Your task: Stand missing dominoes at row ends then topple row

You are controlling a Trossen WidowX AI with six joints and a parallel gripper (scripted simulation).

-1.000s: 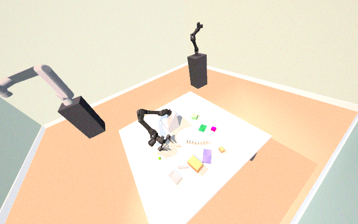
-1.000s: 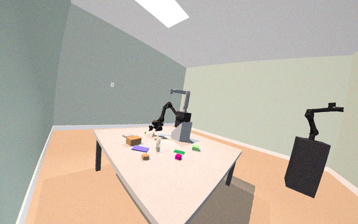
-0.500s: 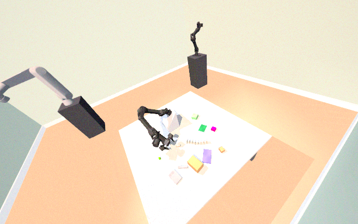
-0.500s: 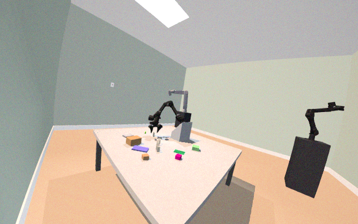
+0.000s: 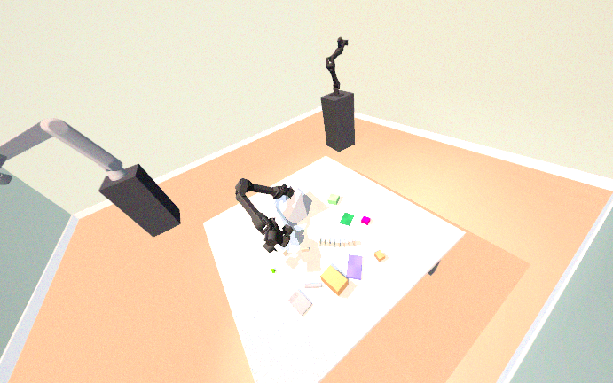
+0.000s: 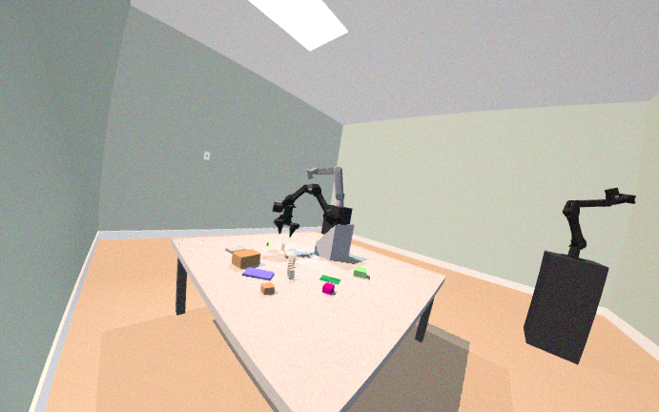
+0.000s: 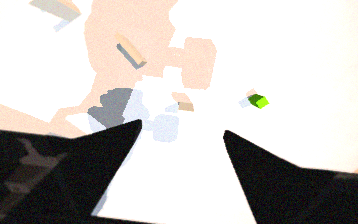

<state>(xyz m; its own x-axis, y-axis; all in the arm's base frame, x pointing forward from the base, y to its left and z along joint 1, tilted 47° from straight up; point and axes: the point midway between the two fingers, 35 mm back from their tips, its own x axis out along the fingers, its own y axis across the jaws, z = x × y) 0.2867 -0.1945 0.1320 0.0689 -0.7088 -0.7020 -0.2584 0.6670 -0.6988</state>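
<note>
My gripper tip is 60 mm short of the tiny green cube, 120 mm to the left of it and 90 mm above it. From my gripper tip the other things lie so: pale green block: 190 mm behind, 510 mm to the left, 80 mm below; green tile: 20 mm ahead, 470 mm to the left, 100 mm below; purple slab: 310 mm ahead, 280 mm to the left, 90 mm below.
</note>
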